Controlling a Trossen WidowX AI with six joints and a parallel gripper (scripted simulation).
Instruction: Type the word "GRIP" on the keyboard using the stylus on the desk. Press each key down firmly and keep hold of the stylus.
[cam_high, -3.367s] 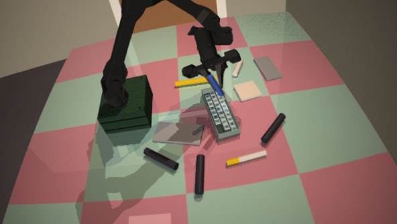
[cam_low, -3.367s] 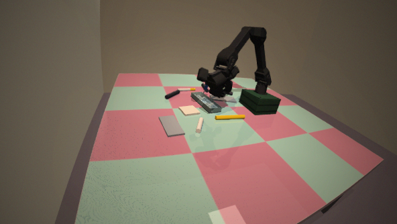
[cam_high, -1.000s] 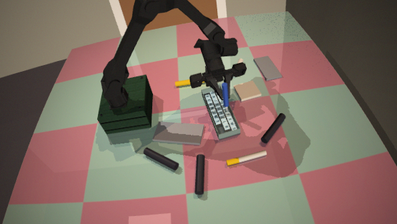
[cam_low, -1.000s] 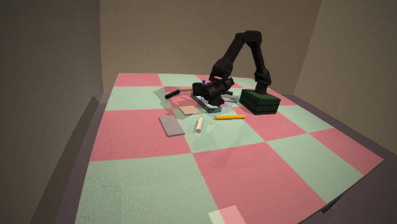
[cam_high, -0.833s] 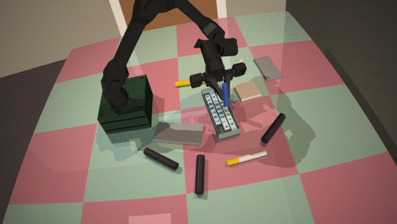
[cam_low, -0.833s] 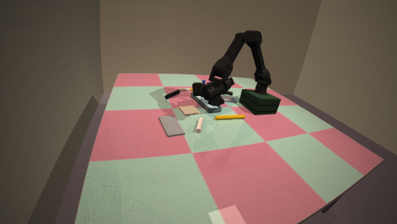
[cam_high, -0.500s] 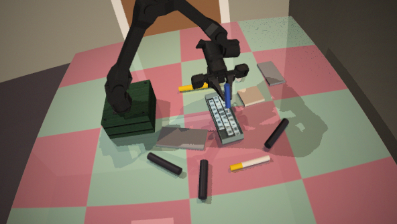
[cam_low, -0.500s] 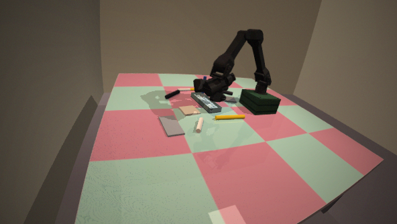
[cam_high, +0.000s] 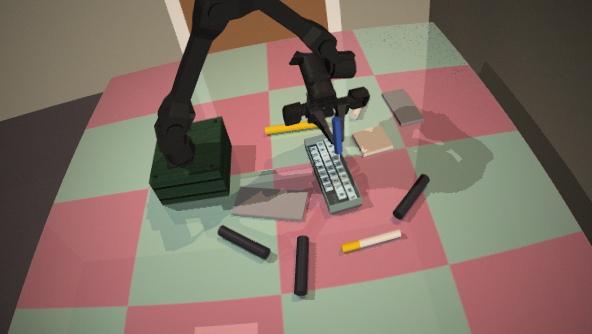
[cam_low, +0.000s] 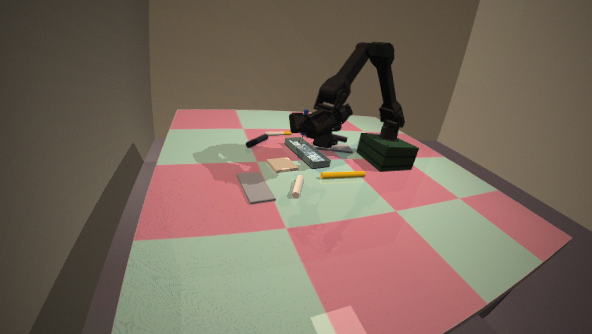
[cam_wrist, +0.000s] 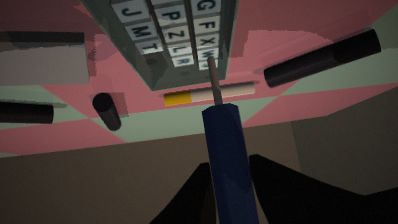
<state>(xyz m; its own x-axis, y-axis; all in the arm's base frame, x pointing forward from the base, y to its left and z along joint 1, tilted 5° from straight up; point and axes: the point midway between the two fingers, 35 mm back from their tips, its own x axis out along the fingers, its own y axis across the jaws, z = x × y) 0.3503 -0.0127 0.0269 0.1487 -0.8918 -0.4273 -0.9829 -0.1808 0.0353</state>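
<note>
The yellow-tipped pen lies 19 cm to the right of my gripper tip, 10 cm below it and 3 cm ahead of it. Also, from my gripper tip: blue stylus: 2 cm below; then stylus tip: 5 cm below; then beige pad: 10 cm to the left, 10 cm below, 9 cm ahead.
</note>
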